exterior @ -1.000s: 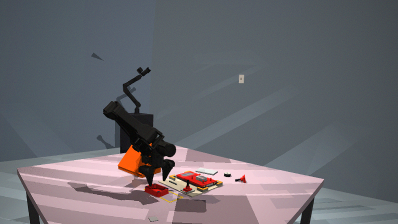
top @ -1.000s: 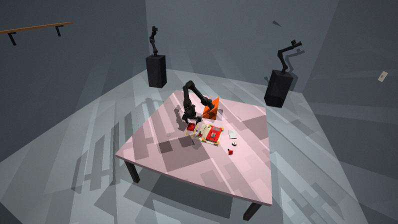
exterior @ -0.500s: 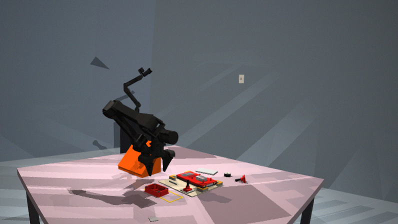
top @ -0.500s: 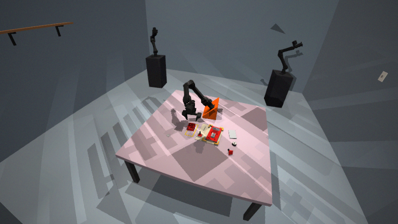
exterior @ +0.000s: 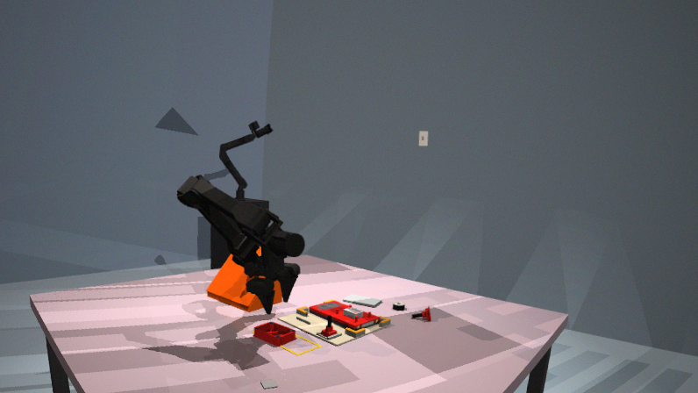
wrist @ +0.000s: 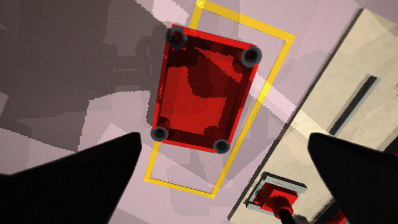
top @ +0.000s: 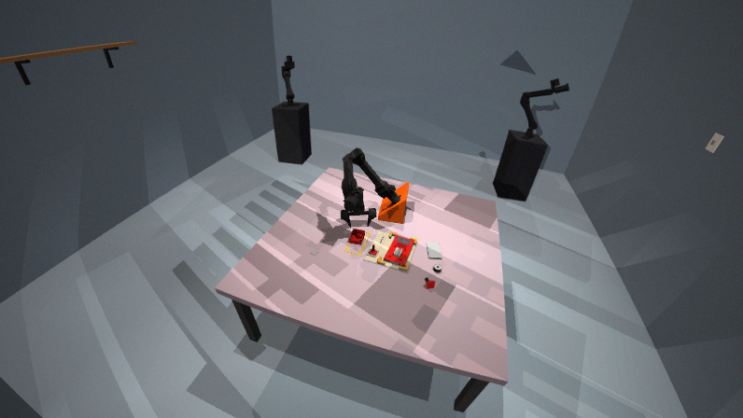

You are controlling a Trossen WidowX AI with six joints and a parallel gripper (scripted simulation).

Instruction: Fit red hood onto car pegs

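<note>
My gripper tip is 70 mm above the red hood and 10 mm to the left of it. Also, from my gripper tip: grey plate: 420 mm to the left, 80 mm below, 10 mm ahead; then white-and-black wheel: 440 mm to the left, 140 mm ahead, 70 mm below.
</note>
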